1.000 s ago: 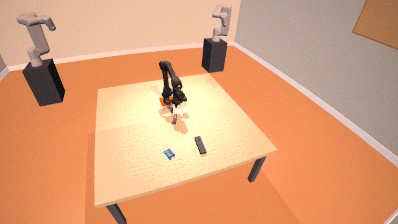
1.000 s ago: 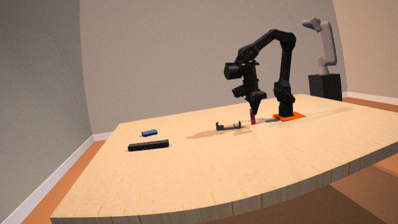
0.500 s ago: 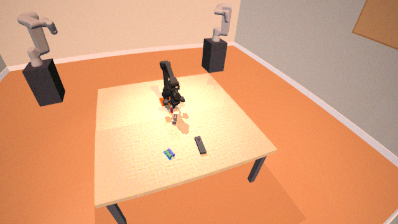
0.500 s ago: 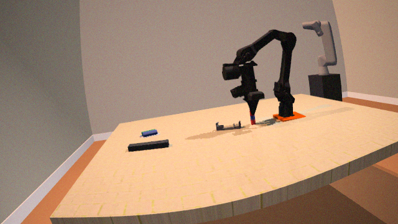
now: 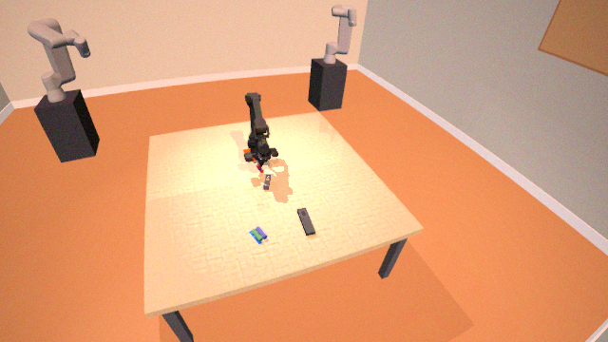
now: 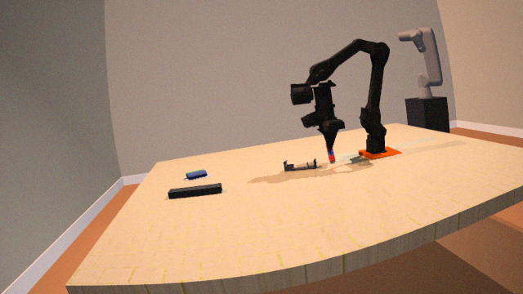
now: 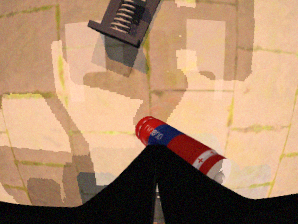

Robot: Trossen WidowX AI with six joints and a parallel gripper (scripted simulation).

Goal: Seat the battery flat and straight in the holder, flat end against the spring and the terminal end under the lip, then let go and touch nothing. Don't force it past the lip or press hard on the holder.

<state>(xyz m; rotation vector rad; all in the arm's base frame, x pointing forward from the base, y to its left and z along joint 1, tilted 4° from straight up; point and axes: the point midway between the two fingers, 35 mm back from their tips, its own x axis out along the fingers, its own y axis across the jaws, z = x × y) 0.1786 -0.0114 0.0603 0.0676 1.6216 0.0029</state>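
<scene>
My gripper tip is now 1 cm to the left of the blue battery and 1 cm above it. Also, from my gripper tip: black remote 44 cm ahead, 8 cm to the left, 3 cm below.
</scene>
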